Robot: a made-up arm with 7 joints. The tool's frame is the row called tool.
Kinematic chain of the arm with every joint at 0, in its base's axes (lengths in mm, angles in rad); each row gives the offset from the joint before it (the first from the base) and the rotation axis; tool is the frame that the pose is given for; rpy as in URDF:
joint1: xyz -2 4 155 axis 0 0.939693 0.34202
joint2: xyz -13 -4 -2 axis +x
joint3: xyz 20 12 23 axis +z
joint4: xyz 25 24 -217 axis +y
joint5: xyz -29 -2 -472 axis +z
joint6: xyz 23 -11 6 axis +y
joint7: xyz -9 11 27 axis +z
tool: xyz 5 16 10 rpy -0.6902 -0.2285 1.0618
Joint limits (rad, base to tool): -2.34..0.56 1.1..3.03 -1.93..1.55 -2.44..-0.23 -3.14..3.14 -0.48..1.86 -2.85..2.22
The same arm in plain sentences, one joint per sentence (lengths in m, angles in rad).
The arm has seven revolute joints in a row. What follows holds with every joint at zero, and every direction is one of the base frame's.
The first joint is mounted 0.0020 m along -x and 0.0040 m along +y and 0.1550 m along +z from the base frame's origin and rotates about the direction (0, 0.9397, 0.342), from -2.3400 to 0.5600 rad.
The second joint is mounted 0.0130 m along -x and 0.0040 m along -y and 0.0020 m along -z from the first joint and rotates about +x, from 1.1000 to 3.0300 rad.
The third joint is mounted 0.0200 m along +x and 0.0120 m along +y and 0.0230 m along +z from the second joint and rotates about +z, from -1.9300 to 1.5500 rad.
The fourth joint is mounted 0.0250 m along +x and 0.0240 m along +y and 0.2170 m along -z from the third joint and rotates about +y, from -2.4400 to -0.2300 rad.
The fifth joint is mounted 0.0290 m along -x and 0.0020 m along -y and 0.4720 m along -z from the fourth joint and rotates about +z, from -3.1400 to 3.1400 rad.
The sixth joint is mounted 0.0230 m along +x and 0.0110 m along -y and 0.0060 m along +z from the fifth joint and rotates about +y, from -0.4800 to 1.8600 rad.
The seventh joint is mounted 0.0090 m along -x and 0.0110 m along +y and 0.0270 m along +z from the sixth joint and rotates about +z, from -2.8500 to 2.2200 rad.
The tool frame, which is the frame that the pose is given for, is mounted 0.0050 m along +x and 0.0160 m along +y and 0.0100 m along +z from the seventh joint; its axes are the base frame's turned by roll -0.6902, pitch -0.2285 and yaw 1.0618 rad (as in URDF: about the fixed x, then y, then z).

